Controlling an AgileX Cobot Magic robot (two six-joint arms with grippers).
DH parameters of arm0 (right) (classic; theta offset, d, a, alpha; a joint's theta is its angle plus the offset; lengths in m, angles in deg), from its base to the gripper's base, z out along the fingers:
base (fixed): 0 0 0 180
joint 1: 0 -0.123 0 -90
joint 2: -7.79 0 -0.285 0
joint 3: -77.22 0 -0.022 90
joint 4: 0 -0.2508 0 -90
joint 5: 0 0 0.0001 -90
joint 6: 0 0.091 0 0
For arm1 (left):
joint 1: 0 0.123 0 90
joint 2: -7.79 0 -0.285 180
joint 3: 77.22 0 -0.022 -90
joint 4: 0 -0.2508 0 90
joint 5: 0 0 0.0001 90
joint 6: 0 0.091 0 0
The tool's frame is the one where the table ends.
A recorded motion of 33 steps. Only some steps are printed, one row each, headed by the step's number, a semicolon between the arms.
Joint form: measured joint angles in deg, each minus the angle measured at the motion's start. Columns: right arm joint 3, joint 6, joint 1, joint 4, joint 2, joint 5; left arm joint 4, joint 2, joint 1, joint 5, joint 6, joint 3.
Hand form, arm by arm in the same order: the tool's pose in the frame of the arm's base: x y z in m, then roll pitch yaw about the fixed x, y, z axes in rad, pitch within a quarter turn. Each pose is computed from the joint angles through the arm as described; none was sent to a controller.
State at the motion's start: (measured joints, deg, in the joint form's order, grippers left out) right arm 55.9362 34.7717 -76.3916 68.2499 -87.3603 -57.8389; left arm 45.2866 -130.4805 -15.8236 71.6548 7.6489 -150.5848
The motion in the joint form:
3: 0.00 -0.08 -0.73 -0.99 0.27 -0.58; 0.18 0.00 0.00 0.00 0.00 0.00
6: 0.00 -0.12 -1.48 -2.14 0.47 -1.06; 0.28 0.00 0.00 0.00 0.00 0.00
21: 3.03 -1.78 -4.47 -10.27 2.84 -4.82; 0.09 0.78 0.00 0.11 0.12 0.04
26: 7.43 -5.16 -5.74 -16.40 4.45 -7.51; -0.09 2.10 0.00 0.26 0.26 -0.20
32: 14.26 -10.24 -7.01 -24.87 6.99 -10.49; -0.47 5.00 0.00 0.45 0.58 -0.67
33: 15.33 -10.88 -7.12 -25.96 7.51 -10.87; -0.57 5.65 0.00 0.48 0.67 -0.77
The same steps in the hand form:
3: 0.1341 0.2653 0.2682 -2.1581 0.3169 -1.6081; 0.4470 -0.1907 0.3962 -2.2687 0.7519 3.0430
6: 0.1299 0.2654 0.2681 -2.1731 0.3191 -1.6150; 0.4469 -0.1908 0.3963 -2.2666 0.7516 3.0437
21: 0.1119 0.2636 0.2855 -2.2732 0.3702 -1.6896; 0.4433 -0.1896 0.4024 -2.2699 0.7652 3.0406
26: 0.1022 0.2641 0.3073 -2.3538 0.4054 -1.7300; 0.4366 -0.1876 0.4141 -2.2703 0.7927 3.0390
32: 0.0888 0.2620 0.3428 -2.4832 0.4676 -1.7656; 0.4211 -0.1828 0.4392 -2.2699 0.8538 3.0380
33: 0.0871 0.2607 0.3493 -2.5016 0.4822 -1.7702; 0.4175 -0.1817 0.4446 -2.2703 0.8679 3.0376

